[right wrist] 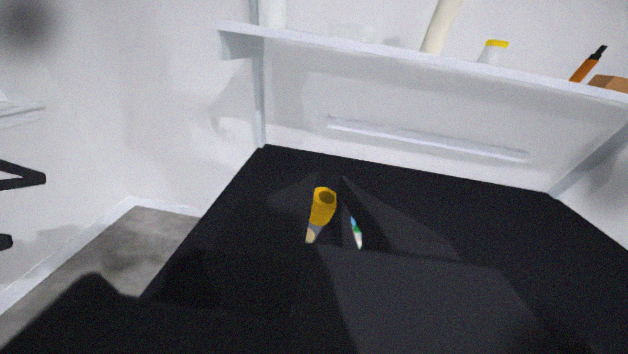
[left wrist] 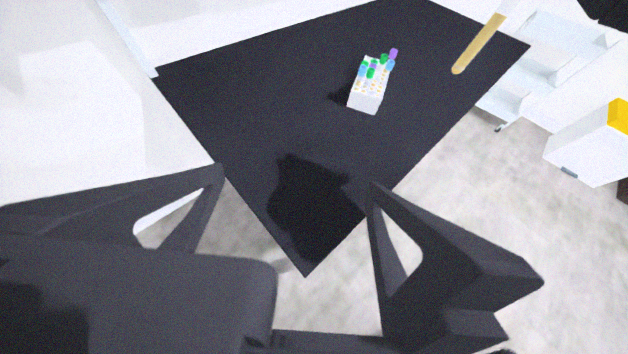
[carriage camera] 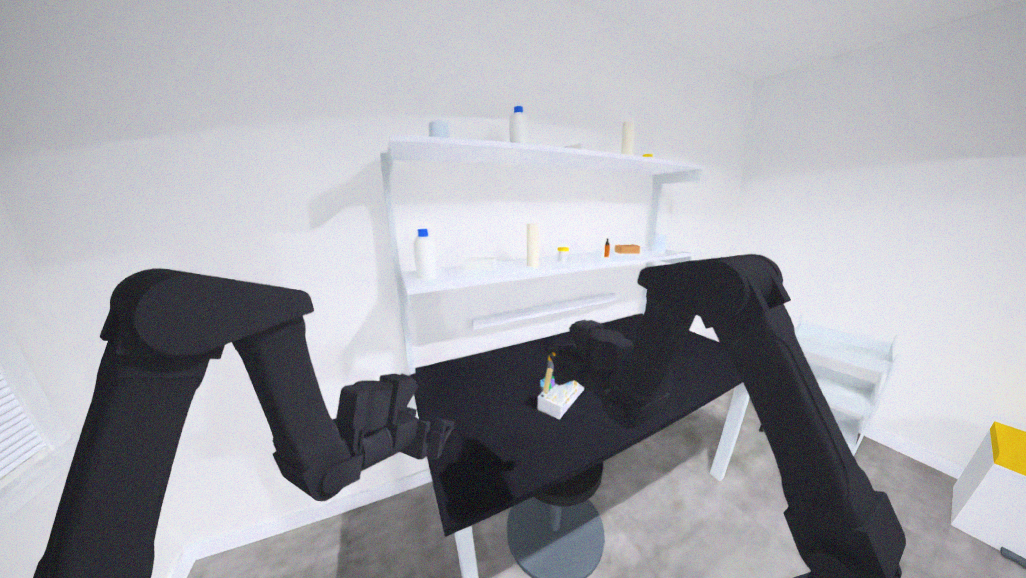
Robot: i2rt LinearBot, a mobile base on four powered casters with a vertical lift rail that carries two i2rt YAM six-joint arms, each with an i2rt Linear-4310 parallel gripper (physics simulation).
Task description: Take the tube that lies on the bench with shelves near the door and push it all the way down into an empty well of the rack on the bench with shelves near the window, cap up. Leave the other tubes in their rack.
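Frame: origin at the left arm's base, x ahead, y left, z up, level; centimetres.
Where they show: left gripper, between the fingertips: (right wrist: 31,204) (left wrist: 297,180) (carriage camera: 433,418); right gripper, between the fingertips: (right wrist: 327,181) (carriage camera: 550,348).
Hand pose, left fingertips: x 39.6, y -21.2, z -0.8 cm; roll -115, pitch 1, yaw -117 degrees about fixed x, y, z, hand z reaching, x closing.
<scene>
After its pixels a point has its place.
A tube (carriage camera: 548,376) {z 1.7, x 48.3, y -47.7 cm} (left wrist: 477,46) {z 0.3, x 48.4, y -47.1 cm} with an orange-yellow cap (carriage camera: 551,355) (right wrist: 324,205) {z 7.7, x 48.5, y -49.2 cm} is upright, slightly tilted, cap up. My right gripper (carriage camera: 557,357) {z 8.2, x 50.1, y -48.6 cm} (right wrist: 327,181) {z 8.2, x 50.1, y -48.6 cm} is shut on it near the cap. The tube's lower end overlaps the rack's back left in the carriage view but appears right of the rack in the left wrist view. The white rack (carriage camera: 560,404) {z -22.5, x 66.7, y -56.5 cm} (left wrist: 365,103) {z -25.2, x 68.5, y -53.5 cm} holds several tubes with green, blue and purple caps; wells toward its near end look empty. In the right wrist view my finger mostly hides it. My left gripper (carriage camera: 439,436) {z -0.8, x 39.6, y -21.2 cm} (left wrist: 297,180) {z -0.8, x 39.6, y -21.2 cm} is open and empty, near the bench's left end.
The black bench (carriage camera: 466,387) {z -28.2, x 88.6, y -23.2 cm} (left wrist: 250,100) {z -28.2, x 82.8, y -23.0 cm} (right wrist: 410,192) {z -28.2, x 109.9, y -68.9 cm} has shelves (carriage camera: 502,152) {z 61.3, x 97.1, y -41.5 cm} with bottles above it. A stool (carriage camera: 556,534) {z -101.4, x 71.4, y -59.2 cm} stands under its front edge. A light cart (carriage camera: 850,351) {z -31.6, x 88.0, y -225.7 cm} and a white bin with yellow top (carriage camera: 987,495) {z -80.7, x 34.0, y -253.6 cm} stand at the right.
</scene>
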